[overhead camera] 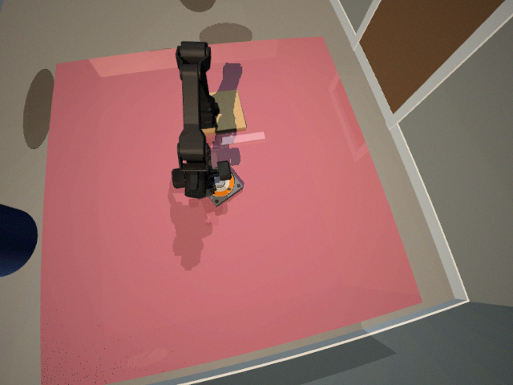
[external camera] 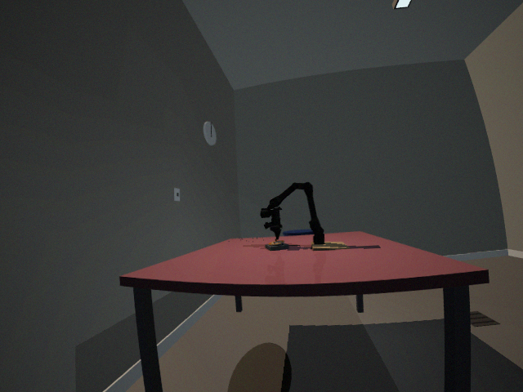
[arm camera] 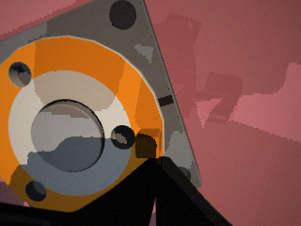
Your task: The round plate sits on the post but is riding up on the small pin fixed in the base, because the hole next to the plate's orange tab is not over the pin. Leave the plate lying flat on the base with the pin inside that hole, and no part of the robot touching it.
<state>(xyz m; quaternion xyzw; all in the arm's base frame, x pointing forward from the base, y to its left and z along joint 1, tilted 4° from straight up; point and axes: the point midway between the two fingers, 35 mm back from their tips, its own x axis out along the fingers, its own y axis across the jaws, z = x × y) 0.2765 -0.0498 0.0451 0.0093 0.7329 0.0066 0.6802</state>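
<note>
The square grey base is 5 cm to the left of my gripper tip and 2 cm below it.
</note>
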